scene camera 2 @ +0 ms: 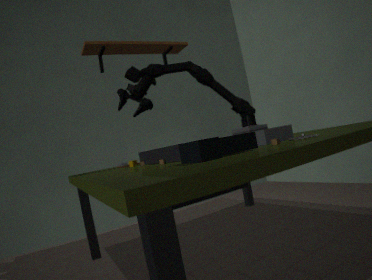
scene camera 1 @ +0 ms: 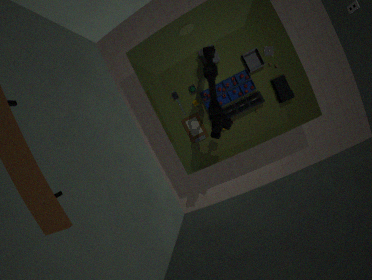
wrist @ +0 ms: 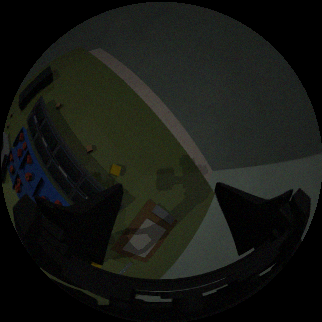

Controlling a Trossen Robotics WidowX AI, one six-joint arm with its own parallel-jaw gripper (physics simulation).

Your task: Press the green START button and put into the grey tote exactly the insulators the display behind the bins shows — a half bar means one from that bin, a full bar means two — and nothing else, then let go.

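Frame: origin at the arm's base, x ahead, y left, z up, level; millimetres.
Seen in the pictures: gripper, fingertip midpoint: (scene camera 2: 125, 113) (scene camera 1: 221, 131) (wrist: 170, 188); arm's base, link origin: (scene camera 2: 250, 126) (scene camera 1: 209, 54).
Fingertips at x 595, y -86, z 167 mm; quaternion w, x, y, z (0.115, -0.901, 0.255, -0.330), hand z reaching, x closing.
Observation:
Offsets run from my fingertips to a thing's top centre. "spot": to the spot under its first point.
My gripper (scene camera 1: 222, 129) (scene camera 2: 127, 113) (wrist: 170, 188) is open and empty, high above the table beyond the dark display. Blue bins {spot: 239 mm back, 138 mm left, 245 mm down} (wrist: 39, 188) hold red insulators (scene camera 1: 243, 76) (wrist: 28, 176). The display (scene camera 1: 242, 104) (wrist: 59, 167) is a long dark strip beside the bins, with faint light bars; their lengths are too dim to read surely, and my left finger hides its near end in the wrist view. The green button {385 mm back, 132 mm right, 210 mm down} (scene camera 1: 192, 89) stands off the bins' end. The grey tote {458 mm back, 406 mm left, 197 mm down} (scene camera 1: 253, 60) stands at their other end; no insulator can be made out in it.
A brown clipboard with a white sheet {59 mm back, 215 mm right, 233 mm down} (scene camera 1: 195, 124) (wrist: 150, 206) lies near the gripper's side of the table. A yellow block {11 mm ahead, 29 mm left, 225 mm down} (scene camera 2: 132, 163) (wrist: 115, 170) and small brown blocks {17 mm back, 123 mm left, 234 mm down} (wrist: 89, 148) lie beyond the display. A black box {172 mm back, 571 mm left, 195 mm down} (scene camera 1: 282, 89) (wrist: 36, 87) stands farther along. A wooden shelf (scene camera 2: 135, 48) hangs on the wall.

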